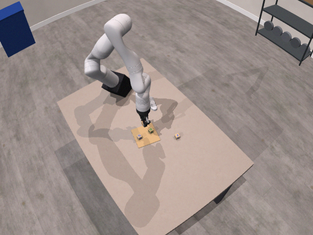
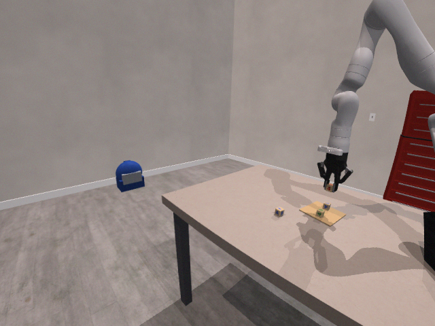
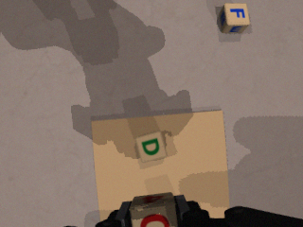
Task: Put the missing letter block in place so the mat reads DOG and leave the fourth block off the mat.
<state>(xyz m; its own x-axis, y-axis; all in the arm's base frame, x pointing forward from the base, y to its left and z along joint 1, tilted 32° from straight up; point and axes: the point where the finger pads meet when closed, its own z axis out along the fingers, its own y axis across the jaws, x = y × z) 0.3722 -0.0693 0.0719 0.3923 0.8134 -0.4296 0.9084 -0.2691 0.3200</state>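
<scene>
Right now my hand is 1 cm to the left of the tan mat and 12 cm above it. The rest, counted from my hand: block 16 cm ahead, 11 cm to the left, 11 cm below.
</scene>
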